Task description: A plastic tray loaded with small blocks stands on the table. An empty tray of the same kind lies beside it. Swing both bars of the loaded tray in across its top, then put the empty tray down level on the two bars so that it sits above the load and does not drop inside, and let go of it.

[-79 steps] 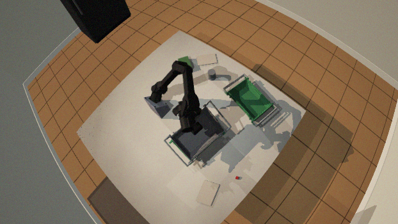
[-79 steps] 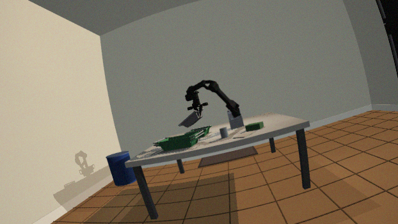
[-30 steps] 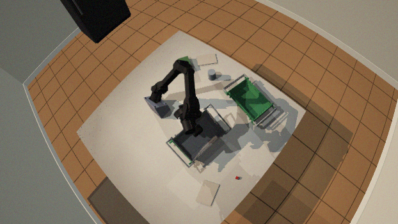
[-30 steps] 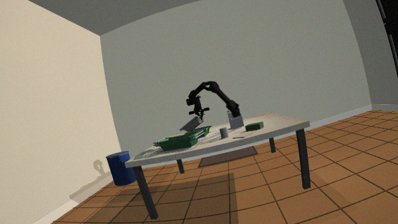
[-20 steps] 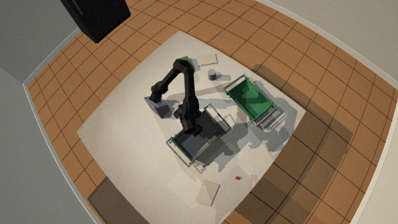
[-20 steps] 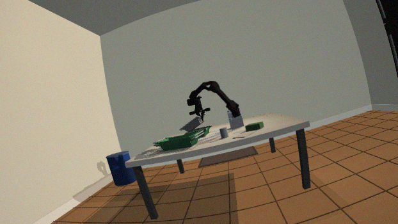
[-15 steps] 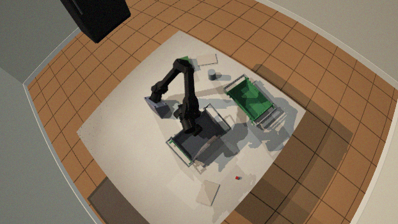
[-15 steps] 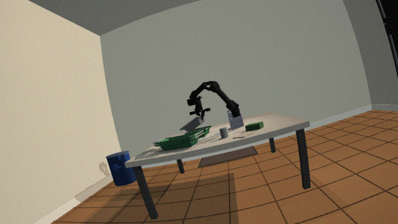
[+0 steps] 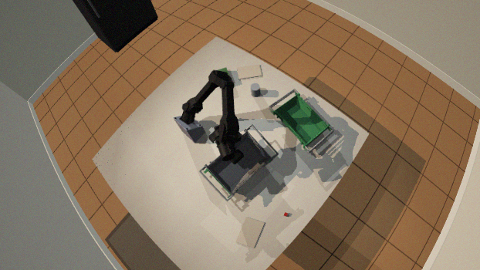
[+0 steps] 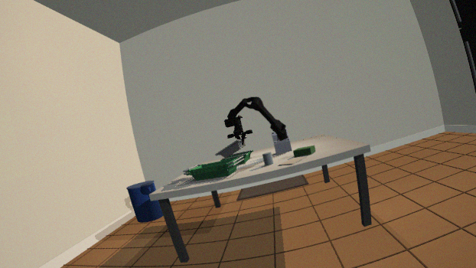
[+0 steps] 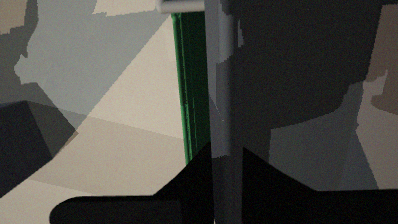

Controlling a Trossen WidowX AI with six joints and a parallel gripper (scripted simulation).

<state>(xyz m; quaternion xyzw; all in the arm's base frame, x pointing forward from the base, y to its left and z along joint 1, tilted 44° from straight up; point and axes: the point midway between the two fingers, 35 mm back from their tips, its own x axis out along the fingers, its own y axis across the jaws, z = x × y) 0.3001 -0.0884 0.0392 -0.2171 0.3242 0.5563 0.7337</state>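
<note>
Right now the grey tray is 80 mm ahead of my gripper tip and 20 mm to the right of it. Also, from my gripper tip: green block (420 mm to the left, 360 mm behind, 110 mm below); grey cylinder (430 mm to the left, 120 mm behind, 90 mm below); red block (400 mm ahead, 120 mm below, 100 mm to the right).
</note>
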